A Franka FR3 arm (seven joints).
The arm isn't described. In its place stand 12 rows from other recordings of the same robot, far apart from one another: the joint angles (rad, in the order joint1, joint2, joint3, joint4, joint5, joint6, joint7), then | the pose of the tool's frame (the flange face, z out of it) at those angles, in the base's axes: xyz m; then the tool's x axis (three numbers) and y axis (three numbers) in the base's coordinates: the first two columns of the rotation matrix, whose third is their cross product.
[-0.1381 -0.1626 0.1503 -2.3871 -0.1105 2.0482 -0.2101] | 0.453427 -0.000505 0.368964 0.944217 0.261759 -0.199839 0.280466 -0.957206 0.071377
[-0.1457 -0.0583 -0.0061 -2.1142 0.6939 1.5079 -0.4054] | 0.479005 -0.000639 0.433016 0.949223 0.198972 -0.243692 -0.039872 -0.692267 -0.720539
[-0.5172 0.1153 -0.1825 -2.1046 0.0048 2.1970 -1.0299] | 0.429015 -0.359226 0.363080 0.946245 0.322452 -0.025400 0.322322 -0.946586 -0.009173
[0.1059 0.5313 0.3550 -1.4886 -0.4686 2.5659 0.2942] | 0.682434 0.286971 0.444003 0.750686 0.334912 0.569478 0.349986 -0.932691 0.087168
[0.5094 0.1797 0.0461 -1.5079 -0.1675 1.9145 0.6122] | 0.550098 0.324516 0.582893 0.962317 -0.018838 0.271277 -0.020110 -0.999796 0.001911
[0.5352 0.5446 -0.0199 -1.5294 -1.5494 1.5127 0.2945] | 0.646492 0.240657 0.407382 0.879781 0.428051 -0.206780 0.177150 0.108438 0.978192
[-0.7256 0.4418 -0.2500 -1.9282 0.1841 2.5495 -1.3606] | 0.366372 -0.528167 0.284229 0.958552 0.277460 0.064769 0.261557 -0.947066 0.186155
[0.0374 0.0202 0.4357 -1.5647 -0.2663 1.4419 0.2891] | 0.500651 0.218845 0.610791 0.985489 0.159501 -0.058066 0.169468 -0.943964 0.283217
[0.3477 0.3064 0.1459 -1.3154 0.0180 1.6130 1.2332] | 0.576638 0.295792 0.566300 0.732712 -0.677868 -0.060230 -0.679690 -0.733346 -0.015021
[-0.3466 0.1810 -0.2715 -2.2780 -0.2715 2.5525 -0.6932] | 0.443744 -0.310873 0.287826 0.954296 0.286518 -0.085011 0.298285 -0.930804 0.211259
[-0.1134 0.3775 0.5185 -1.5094 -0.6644 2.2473 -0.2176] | 0.668467 0.206584 0.517770 0.581726 0.780217 0.229906 0.616012 -0.607178 0.501860
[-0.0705 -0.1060 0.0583 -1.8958 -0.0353 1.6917 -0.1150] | 0.518435 -0.008606 0.537936 0.989108 0.105894 -0.102229 0.109377 -0.993575 0.029070
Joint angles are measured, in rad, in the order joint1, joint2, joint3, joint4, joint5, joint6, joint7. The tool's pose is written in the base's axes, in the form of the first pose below.
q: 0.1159, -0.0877, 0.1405, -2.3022, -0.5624, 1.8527, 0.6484
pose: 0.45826 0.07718 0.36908 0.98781 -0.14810 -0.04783 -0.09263 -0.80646 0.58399
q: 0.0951, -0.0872, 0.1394, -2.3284, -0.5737, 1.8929, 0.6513
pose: 0.45701 0.06817 0.35977 0.98812 -0.14799 -0.04148 -0.09698 -0.80973 0.57874
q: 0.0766, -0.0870, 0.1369, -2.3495, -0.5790, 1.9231, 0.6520
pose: 0.45546 0.05951 0.35226 0.98742 -0.15303 -0.03986 -0.10292 -0.81328 0.57270
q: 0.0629, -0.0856, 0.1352, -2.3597, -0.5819, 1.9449, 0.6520
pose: 0.45563 0.05360 0.34830 0.98695 -0.15699 -0.03580 -0.10938 -0.81682 0.56643
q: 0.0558, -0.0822, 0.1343, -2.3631, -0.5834, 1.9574, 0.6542
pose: 0.45639 0.05077 0.34584 0.98653 -0.16033 -0.03251 -0.11453 -0.81881 0.56253
